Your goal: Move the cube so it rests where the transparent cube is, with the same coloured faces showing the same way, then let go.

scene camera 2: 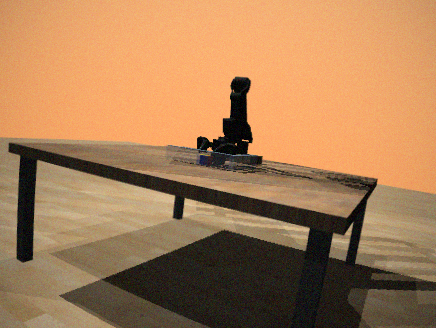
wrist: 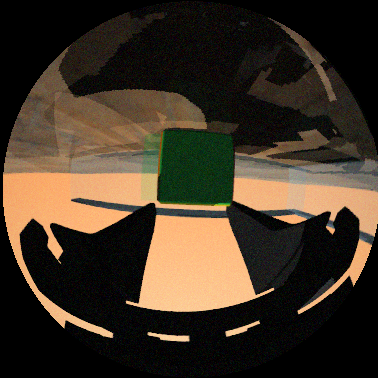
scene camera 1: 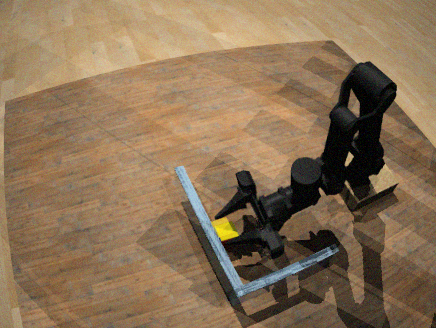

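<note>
The cube is upright inside the low wall's corner area, its yellow face up. Its dark green face is toward the wrist camera; blue and a little red show in scene camera 2. The transparent cube shows as a pale green strip beside the solid cube, largely overlapped by it; in scene camera 1 I cannot separate the two clearly. My gripper is open, with its fingertips apart near the cube's upper edge, one toward each side. Whether a tip touches the cube is unclear.
A clear low L-shaped wall with a pale blue top edge runs just beyond the cube and along one side of the gripper. The arm's base stands on a light block on the wooden table. Dark shadows cross the tabletop.
</note>
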